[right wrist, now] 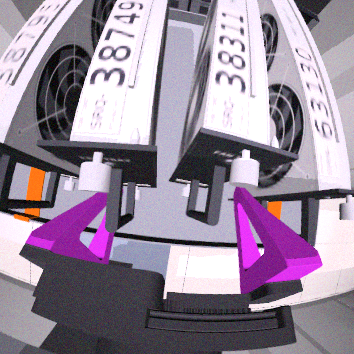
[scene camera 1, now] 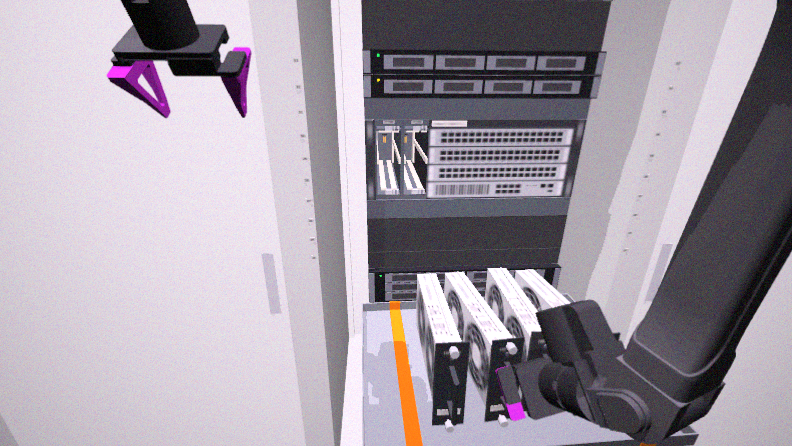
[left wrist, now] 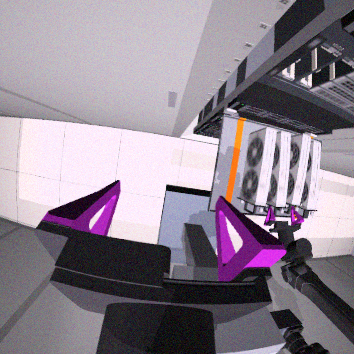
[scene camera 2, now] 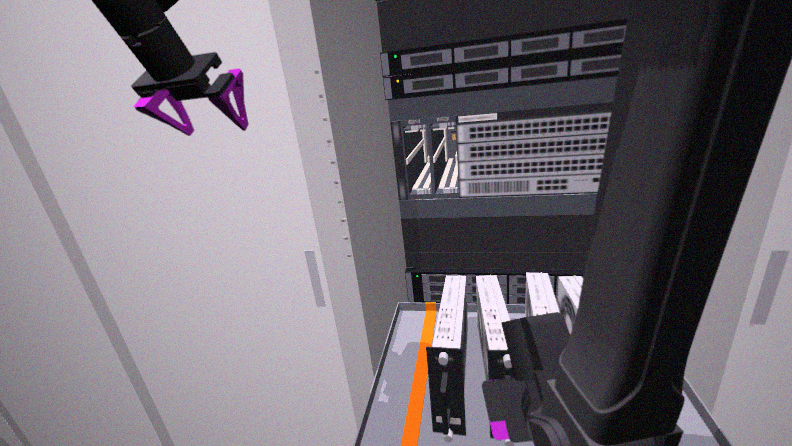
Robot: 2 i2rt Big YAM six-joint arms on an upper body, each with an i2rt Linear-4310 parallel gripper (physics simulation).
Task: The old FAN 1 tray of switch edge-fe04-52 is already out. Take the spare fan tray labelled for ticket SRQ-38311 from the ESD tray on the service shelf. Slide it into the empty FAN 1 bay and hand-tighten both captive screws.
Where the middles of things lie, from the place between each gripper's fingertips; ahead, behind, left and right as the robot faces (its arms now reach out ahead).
I see my right gripper 120 mm short of the grey cart tray (scene camera 1: 382,404), 20 mm to the right of it and 90 mm above it.
Right now the grey cart tray is 40 mm ahead of my left hand, 450 mm to the right of it and 480 mm below it.
